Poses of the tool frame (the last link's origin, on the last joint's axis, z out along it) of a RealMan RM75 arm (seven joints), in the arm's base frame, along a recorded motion.
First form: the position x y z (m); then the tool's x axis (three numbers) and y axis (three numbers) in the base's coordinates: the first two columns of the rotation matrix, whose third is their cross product.
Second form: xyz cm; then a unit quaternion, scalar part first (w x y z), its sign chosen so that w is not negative. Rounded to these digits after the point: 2 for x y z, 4 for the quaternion.
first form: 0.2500, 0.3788, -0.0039, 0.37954, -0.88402, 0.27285, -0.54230, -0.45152, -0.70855
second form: 25.00, 37.88, -0.39, 0.2633, -0.7877, 0.4527, -0.3245
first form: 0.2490, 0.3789, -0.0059, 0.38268, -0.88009, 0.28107, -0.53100, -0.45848, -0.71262
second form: 24.90, 37.89, -0.59, 0.2652, -0.7880, 0.4477, -0.3290
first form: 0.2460, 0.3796, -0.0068, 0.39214, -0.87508, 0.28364, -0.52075, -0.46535, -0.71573
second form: 24.60, 37.96, -0.68, 0.2686, -0.7899, 0.4418, -0.3298
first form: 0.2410, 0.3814, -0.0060, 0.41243, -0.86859, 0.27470, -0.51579, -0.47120, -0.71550
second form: 24.10, 38.14, -0.60, 0.2734, -0.7947, 0.4355, -0.3227
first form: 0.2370, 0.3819, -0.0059, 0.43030, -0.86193, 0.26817, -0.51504, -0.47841, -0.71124
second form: 23.70, 38.19, -0.59, 0.2748, -0.7998, 0.4304, -0.3156
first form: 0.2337, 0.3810, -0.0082, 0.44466, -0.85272, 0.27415, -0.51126, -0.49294, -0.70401
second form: 23.37, 38.10, -0.82, 0.2723, -0.8051, 0.4235, -0.3135
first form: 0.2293, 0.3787, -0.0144, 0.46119, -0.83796, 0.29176, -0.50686, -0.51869, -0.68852
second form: 22.93, 37.87, -1.44, 0.2639, -0.8130, 0.4135, -0.3137
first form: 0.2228, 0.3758, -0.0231, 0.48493, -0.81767, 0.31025, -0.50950, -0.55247, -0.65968
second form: 22.28, 37.58, -2.31, 0.2490, -0.8249, 0.4022, -0.3094
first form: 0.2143, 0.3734, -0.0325, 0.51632, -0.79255, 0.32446, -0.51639, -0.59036, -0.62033
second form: 21.43, 37.34, -3.25, 0.2301, -0.8398, 0.3897, -0.3000
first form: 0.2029, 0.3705, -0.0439, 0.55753, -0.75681, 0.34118, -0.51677, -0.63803, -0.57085
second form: 20.29, 37.05, -4.39, 0.2078, -0.8577, 0.3712, -0.2888
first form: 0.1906, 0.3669, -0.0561, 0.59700, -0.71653, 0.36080, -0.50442, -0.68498, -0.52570
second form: 19.06, 36.69, -5.61, 0.1882, -0.8735, 0.3494, -0.2818
